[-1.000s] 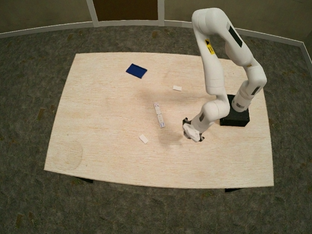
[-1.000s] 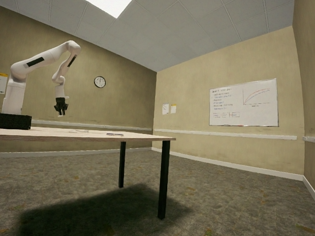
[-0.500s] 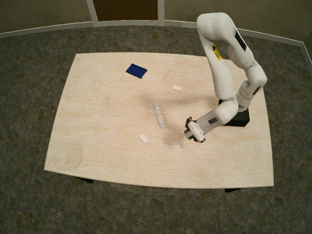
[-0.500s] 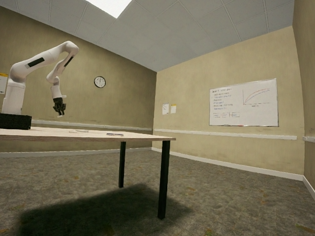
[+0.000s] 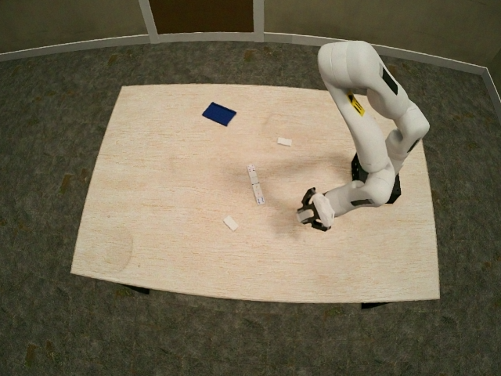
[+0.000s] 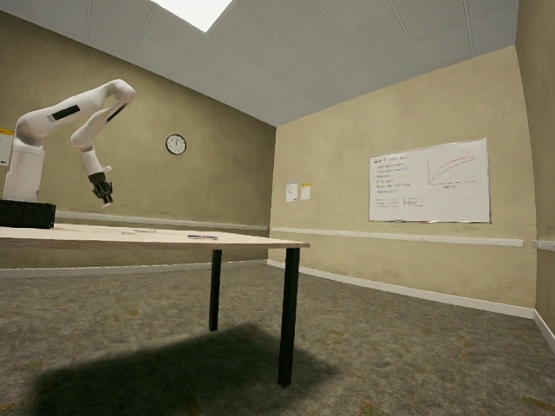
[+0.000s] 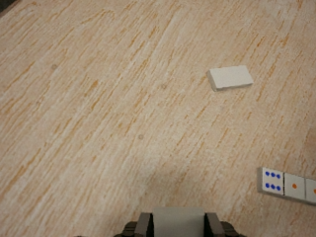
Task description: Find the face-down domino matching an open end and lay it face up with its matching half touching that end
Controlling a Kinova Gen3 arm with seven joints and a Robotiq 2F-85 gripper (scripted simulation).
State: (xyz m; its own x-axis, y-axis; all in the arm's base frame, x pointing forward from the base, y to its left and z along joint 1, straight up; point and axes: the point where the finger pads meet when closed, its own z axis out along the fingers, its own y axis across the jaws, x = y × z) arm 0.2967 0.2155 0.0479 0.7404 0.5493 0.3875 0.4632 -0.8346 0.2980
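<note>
Right now my hand is 2 cm above the white domino and 1 cm to the left of it.
</note>
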